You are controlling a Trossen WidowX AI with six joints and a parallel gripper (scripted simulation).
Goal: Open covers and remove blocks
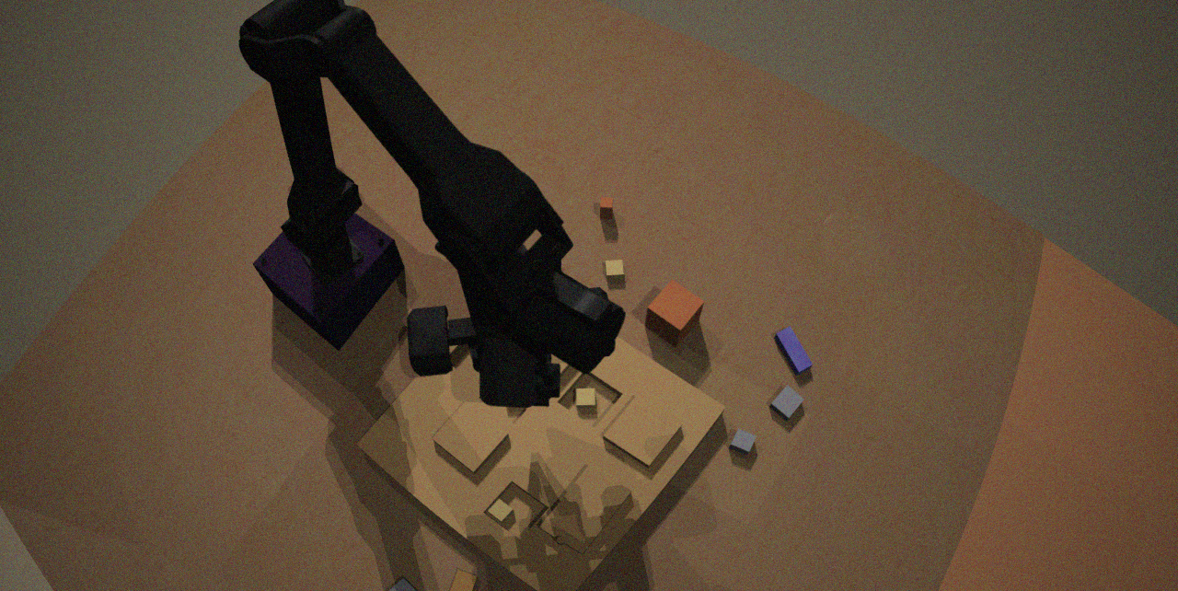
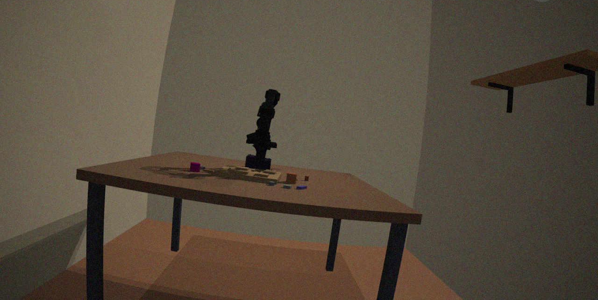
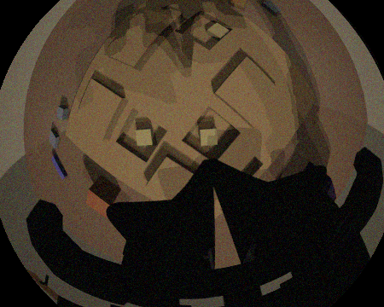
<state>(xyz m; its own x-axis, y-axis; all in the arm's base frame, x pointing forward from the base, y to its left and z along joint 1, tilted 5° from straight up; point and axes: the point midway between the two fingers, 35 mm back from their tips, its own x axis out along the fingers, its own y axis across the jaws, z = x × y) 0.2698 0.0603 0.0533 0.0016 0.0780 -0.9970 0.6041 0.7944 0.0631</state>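
The tan puzzle board lies 50 mm ahead of my gripper tip, 10 mm to the right of it and 60 mm below it. Also, from my gripper tip: small orange block: 110 mm behind, 240 mm to the left, 70 mm below; grey block: 90 mm ahead, 280 mm to the right, 80 mm below; orange cube: 50 mm ahead, 190 mm to the left, 60 mm below.
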